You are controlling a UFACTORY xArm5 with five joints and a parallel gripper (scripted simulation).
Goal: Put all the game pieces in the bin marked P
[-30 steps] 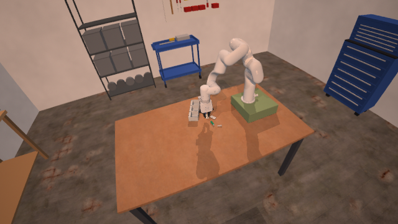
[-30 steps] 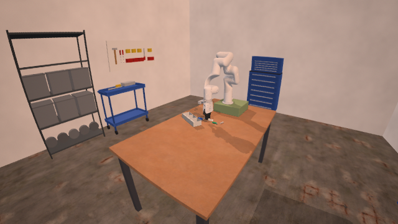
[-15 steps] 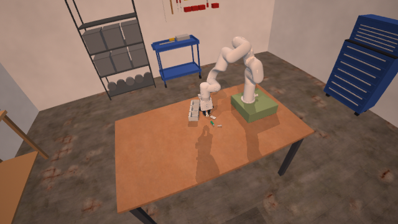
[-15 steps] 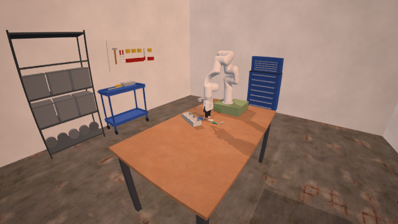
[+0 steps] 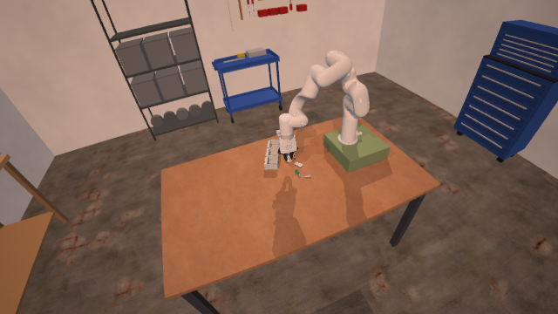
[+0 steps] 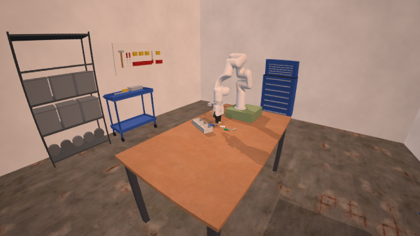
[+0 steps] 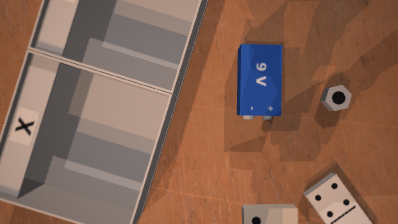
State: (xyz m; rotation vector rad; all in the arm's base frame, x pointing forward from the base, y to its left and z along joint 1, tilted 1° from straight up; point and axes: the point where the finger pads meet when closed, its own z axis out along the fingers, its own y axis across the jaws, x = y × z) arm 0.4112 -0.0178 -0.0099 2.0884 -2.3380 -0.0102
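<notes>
The bin marked P lies 6 cm ahead of my hand, 14 cm to the right of it and 7 cm below it. Round my hand: green piece 3 cm behind, 8 cm to the left, 8 cm below; then blue block battery 2 cm behind, 8 cm to the right, 8 cm below; then cream domino 2 cm below.
</notes>
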